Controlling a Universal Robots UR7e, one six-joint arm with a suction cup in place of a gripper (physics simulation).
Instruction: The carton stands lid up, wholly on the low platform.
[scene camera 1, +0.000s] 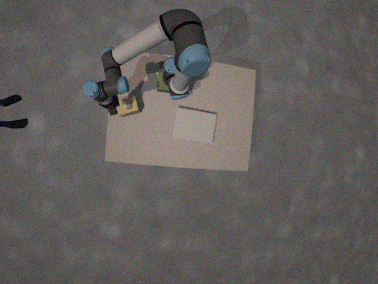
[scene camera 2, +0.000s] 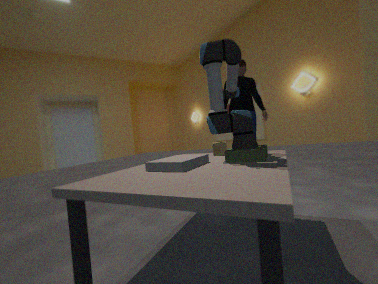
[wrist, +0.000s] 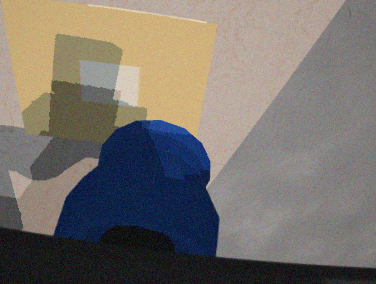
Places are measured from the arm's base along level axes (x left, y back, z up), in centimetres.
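Where they show: hand at its tool point: (wrist: 154, 172); arm's base at its link origin: (scene camera 2: 244, 148).
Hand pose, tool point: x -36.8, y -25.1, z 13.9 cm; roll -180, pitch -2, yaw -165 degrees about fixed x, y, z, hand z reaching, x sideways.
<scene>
Things, the pixels of their top centre, and the offset from my tool point. Level surfaces: height alone.
- yellow carton at its top centre: (wrist: 109, 84) (scene camera 1: 126, 105) (scene camera 2: 219, 142) dx +4.2, dy +1.7, dz -11.0 cm
- low platform at its top centre: (scene camera 2: 178, 158) (scene camera 1: 194, 125) dx +55.0, dy -11.1, dz -16.2 cm
- table at its surface level: dz -21.0 cm
The yellow carton (scene camera 1: 133, 110) (scene camera 2: 219, 149) (wrist: 172, 55) stands on the table, apart from the low platform. Its face with a pale label (wrist: 130, 77) is up, and the arm's shadow falls on it. The low platform (scene camera 1: 195, 126) (scene camera 2: 172, 165) is a pale flat slab nearer the table's middle. My gripper (scene camera 1: 114, 106) (wrist: 156, 131), a blue suction cup, is open and holds nothing. It is beside and partly over the carton's edge in the wrist view, where it hides part of that edge. Its exact height above the carton cannot be told. The cup is hidden in scene camera 2.
A green block (scene camera 1: 162, 81) (scene camera 2: 246, 154) lies by the arm's base on the table (scene camera 1: 230, 145) (scene camera 2: 235, 187). The table's edge is close to the carton. A person (scene camera 2: 243, 95) stands on the floor behind the table; the dark shoes (scene camera 1: 14, 123) show at the far left.
</scene>
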